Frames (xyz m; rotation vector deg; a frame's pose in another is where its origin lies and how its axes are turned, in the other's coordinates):
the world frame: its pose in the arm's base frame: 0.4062 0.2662 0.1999 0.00 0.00 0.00
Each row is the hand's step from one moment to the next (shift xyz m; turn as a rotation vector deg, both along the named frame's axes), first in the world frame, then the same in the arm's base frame.
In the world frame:
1: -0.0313 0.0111 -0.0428 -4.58 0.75 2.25
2: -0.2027 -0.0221 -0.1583 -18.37 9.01 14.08
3: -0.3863 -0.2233 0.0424 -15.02 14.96 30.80
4: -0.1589 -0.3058 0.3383 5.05 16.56 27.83
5: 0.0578 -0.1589 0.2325 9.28 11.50 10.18
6: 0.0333 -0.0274 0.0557 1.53 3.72 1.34
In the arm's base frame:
1: -0.0313 0.0111 -0.0428 -4.58 0.75 2.25
2: -0.2027 -0.0221 -0.1583 -18.37 9.01 14.08
3: -0.3863 -0.2233 0.0424 -15.02 14.96 30.80
4: -0.1589 -0.3058 0.3383 5.05 16.56 27.83
5: 0.0578 -0.1589 0.2325 9.28 11.50 10.18
6: 0.0333 -0.0274 0.0557 1.53 3.72 1.34

